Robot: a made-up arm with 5 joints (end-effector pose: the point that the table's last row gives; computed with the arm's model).
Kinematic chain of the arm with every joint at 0, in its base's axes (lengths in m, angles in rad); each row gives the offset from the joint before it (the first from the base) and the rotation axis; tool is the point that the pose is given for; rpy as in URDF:
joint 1: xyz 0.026 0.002 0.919 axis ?
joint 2: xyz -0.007 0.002 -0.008 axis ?
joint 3: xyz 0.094 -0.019 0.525 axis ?
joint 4: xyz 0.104 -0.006 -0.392 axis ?
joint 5: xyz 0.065 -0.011 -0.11 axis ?
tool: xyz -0.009 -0.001 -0.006 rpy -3.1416 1.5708 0
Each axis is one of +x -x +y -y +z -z.
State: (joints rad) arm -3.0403 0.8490 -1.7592 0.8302 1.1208
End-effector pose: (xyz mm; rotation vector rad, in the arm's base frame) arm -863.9 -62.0 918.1 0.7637 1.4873 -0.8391
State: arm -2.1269 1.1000 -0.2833 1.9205 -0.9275
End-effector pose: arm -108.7 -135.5 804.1 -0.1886 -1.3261 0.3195
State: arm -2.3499 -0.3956 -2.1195 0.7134 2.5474
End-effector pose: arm -78.0 -63.2 1906.7 -0.5577 0.5892 -2.3204
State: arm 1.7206 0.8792 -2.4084 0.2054 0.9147
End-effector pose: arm -93.1 975.3 1289.6 -1.7367 -1.7856 1.1288
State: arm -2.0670 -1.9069 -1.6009 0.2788 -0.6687
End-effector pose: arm 390.2 759.5 1265.8 0.2633 -1.4902 0.3682
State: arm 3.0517 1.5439 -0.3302 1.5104 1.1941
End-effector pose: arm -58.2 35.7 678.1 1.0012 -1.0480 0.6112
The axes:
joint 1: +z
joint 2: +y
joint 3: +y
joint 4: +y
joint 5: -z

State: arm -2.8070 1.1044 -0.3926 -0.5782 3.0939
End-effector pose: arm -348.1 -93.6 573.6 2.1516 0.4097 -1.8798
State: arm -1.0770 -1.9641 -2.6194 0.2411 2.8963
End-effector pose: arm -505.8 925.0 717.3 -1.5405 -2.4486 -0.5836
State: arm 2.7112 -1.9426 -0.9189 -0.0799 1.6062
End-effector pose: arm 547.0 -209.7 1339.8 0.7818 -1.4746 1.0667
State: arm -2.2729 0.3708 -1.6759 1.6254 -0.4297
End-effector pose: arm -451.9 -503.0 1235.6 -0.8972 1.0068 1.0080
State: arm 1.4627 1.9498 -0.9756 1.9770 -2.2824
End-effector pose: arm 75.4 85.0 423.5 1.8444 -0.9551 1.7337
